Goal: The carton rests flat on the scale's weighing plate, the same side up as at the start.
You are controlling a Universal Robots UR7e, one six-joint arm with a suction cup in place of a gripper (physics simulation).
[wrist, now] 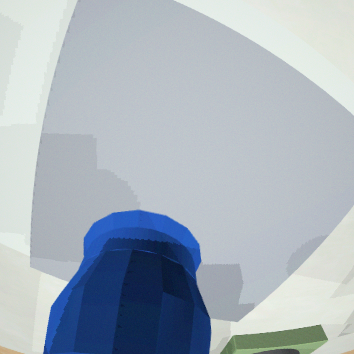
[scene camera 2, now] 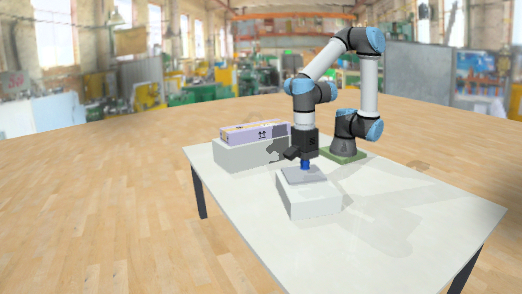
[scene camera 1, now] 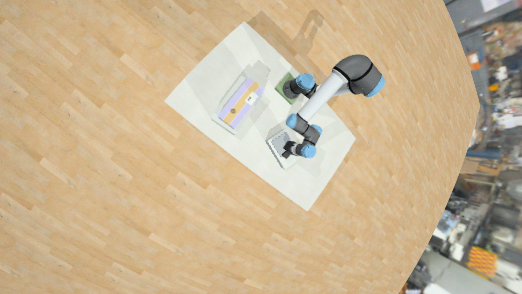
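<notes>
The lilac carton with an orange stripe and white label lies flat on a long white block; the arrows on its side point up. The scale has a white base and a grey weighing plate, which bears no carton. My suction cup, blue, points down at the plate, very close to it; whether it touches cannot be told. No carton hangs from it. In scene camera 1 the wrist hides the cup and part of the scale.
The arm stands on a green base plate at the table's side, beyond the scale in scene camera 2. The white block with the carton stands beside the scale on the same white table.
</notes>
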